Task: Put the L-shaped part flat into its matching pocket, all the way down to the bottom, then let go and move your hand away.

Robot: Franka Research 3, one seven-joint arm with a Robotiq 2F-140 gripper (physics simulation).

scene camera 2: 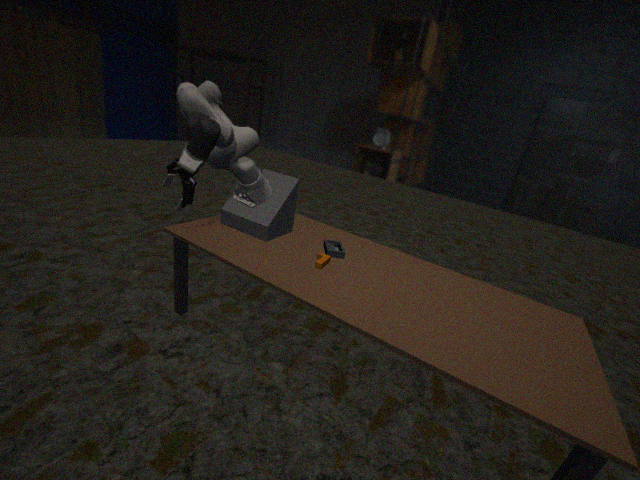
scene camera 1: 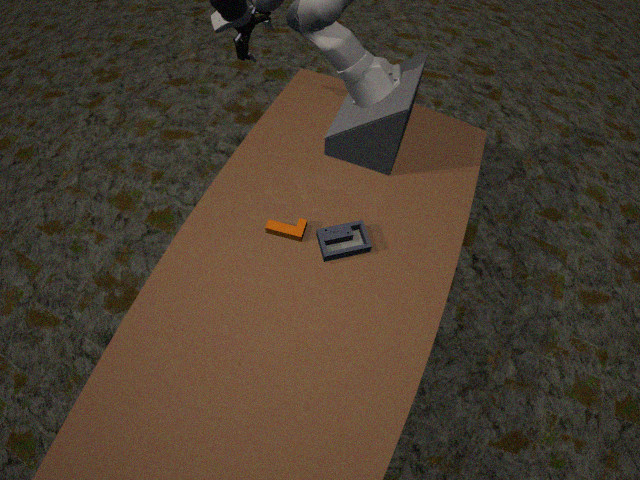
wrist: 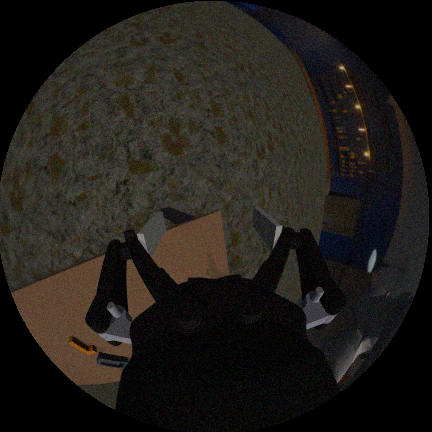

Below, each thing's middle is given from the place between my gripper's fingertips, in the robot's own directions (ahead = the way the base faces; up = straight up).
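My hand relative to the grey pocket block (scene camera 1: 349,239): 48 cm to the right of it, 59 cm short of it, 19 cm above it.
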